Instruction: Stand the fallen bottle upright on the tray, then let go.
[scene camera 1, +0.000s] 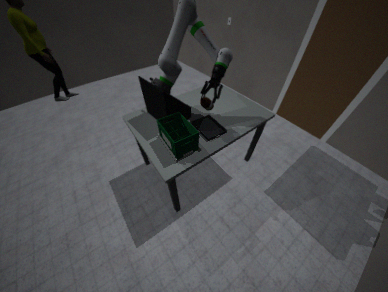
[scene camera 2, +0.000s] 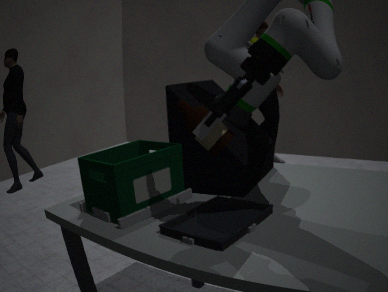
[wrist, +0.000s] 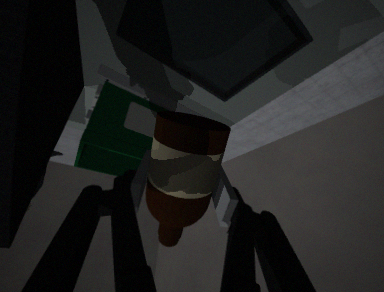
Note:
In view: my gripper (wrist: 182, 167) and a brown bottle (wrist: 187, 150).

